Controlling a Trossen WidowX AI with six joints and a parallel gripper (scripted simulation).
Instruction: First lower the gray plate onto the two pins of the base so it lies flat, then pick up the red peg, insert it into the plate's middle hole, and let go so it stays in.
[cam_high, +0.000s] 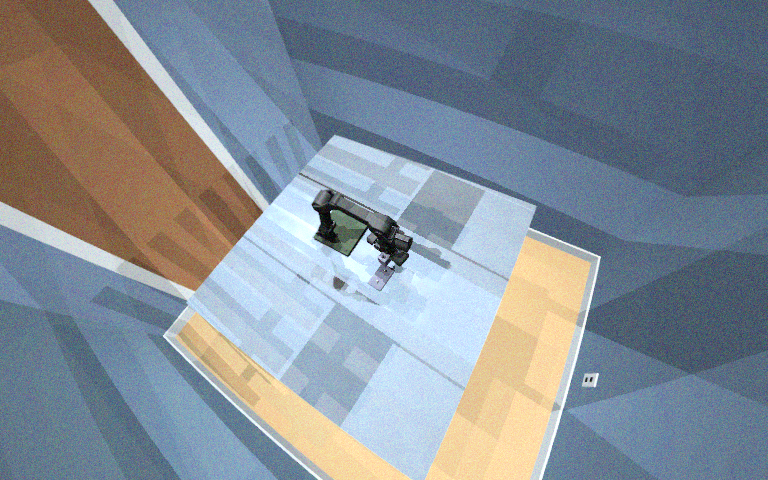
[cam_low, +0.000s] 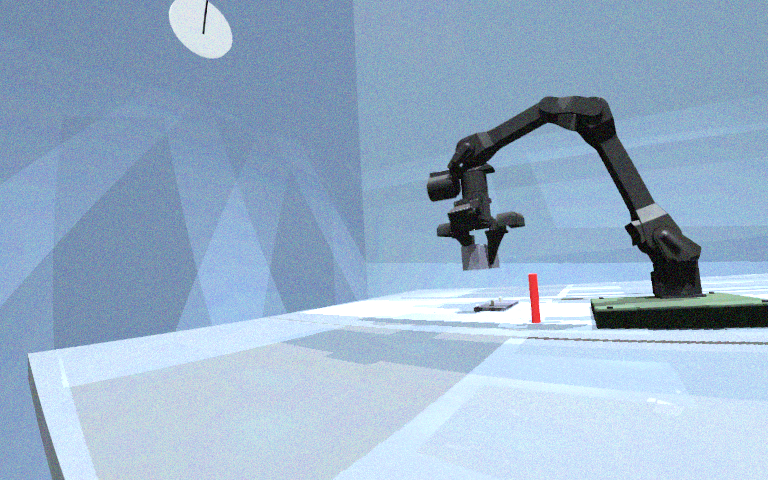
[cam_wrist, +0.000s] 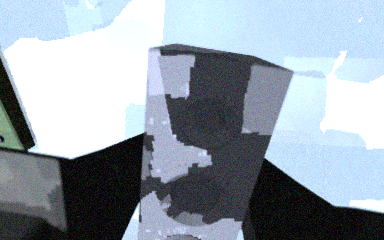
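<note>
Right now my gripper tip is 90 mm above the base, 70 mm to the left of it and 10 mm past it. Also, from my gripper tip: gray plate 30 mm above; then red peg 120 mm behind, 110 mm to the left, 60 mm below.
</note>
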